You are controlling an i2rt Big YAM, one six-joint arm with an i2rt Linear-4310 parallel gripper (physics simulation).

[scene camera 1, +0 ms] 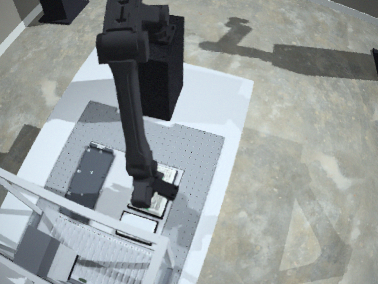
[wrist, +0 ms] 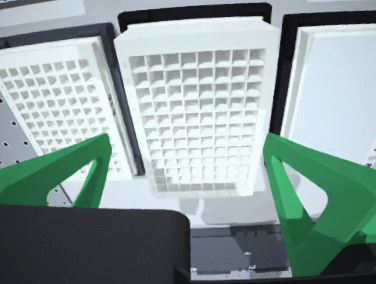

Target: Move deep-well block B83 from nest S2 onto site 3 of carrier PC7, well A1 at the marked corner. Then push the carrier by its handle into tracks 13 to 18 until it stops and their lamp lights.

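A white deep-well block [wrist: 197, 115] [scene camera 1: 158, 205] sits in a black-edged nest [wrist: 195, 11]; its label is unreadable, so I cannot confirm it is B83. My gripper [wrist: 187, 141] [scene camera 1: 147, 207] is open and empty, its green fingertips on either side of the block's outline in the wrist view. The left tip appears farther from the block than the right one; their height above it is unclear. The dark carrier [scene camera 1: 91, 176] lies left of the nests, and part of a dark plate [wrist: 215, 250] shows at the wrist view's bottom. The slanted tracks [scene camera 1: 107, 246] are partly behind a white frame.
Another white well block [wrist: 52, 95] [scene camera 1: 168, 174] stands in the neighbouring nest. A flat white-topped item [wrist: 337, 95] [scene camera 1: 137, 224] stands in a black-edged nest on the other side. A pale frame bar [scene camera 1: 65, 196] crosses above the track area. A grey box [scene camera 1: 36, 251] stands at lower left.
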